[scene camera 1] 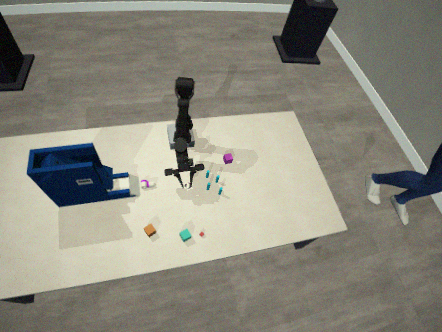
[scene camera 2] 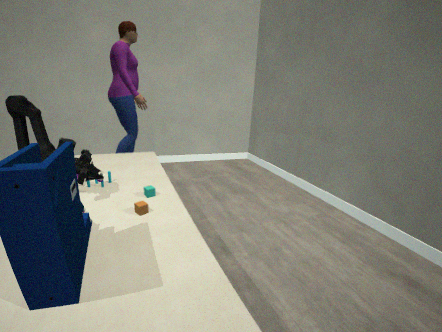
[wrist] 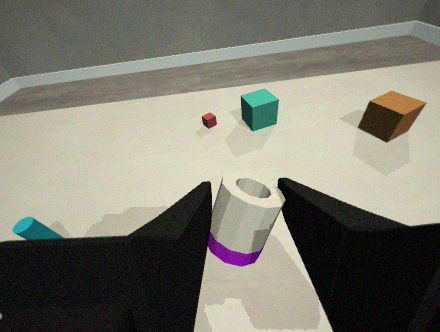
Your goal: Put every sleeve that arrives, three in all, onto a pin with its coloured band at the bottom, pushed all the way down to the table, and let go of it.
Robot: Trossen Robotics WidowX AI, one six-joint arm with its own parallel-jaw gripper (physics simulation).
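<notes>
My gripper (scene camera 1: 186, 186) (wrist: 244, 187) is shut on a white sleeve (scene camera 1: 188, 185) (wrist: 245, 217), above the table left of the pins in scene camera 1. In the wrist view the sleeve tilts, its open, unbanded end up and its purple band at the lower end. Another white sleeve with a purple band (scene camera 1: 145, 183) lies at the mouth of the blue chute. Four teal pins stand upright: one pin (scene camera 1: 208, 174), a second (scene camera 1: 217, 178), a third (scene camera 1: 208, 186) and a fourth (scene camera 1: 220, 191). One pin (wrist: 35, 228) shows partly behind the left finger in the wrist view.
The blue chute (scene camera 1: 70, 185) (scene camera 2: 40, 225) stands on the table (scene camera 1: 280, 200). An orange cube (scene camera 1: 150, 230) (scene camera 2: 141, 208) (wrist: 392, 117), a teal cube (scene camera 1: 185, 235) (scene camera 2: 149, 191) (wrist: 260, 111) and a small red cube (scene camera 1: 202, 234) (wrist: 209, 120) lie beyond the gripper. A magenta cube (scene camera 1: 228, 158) lies near the pins.
</notes>
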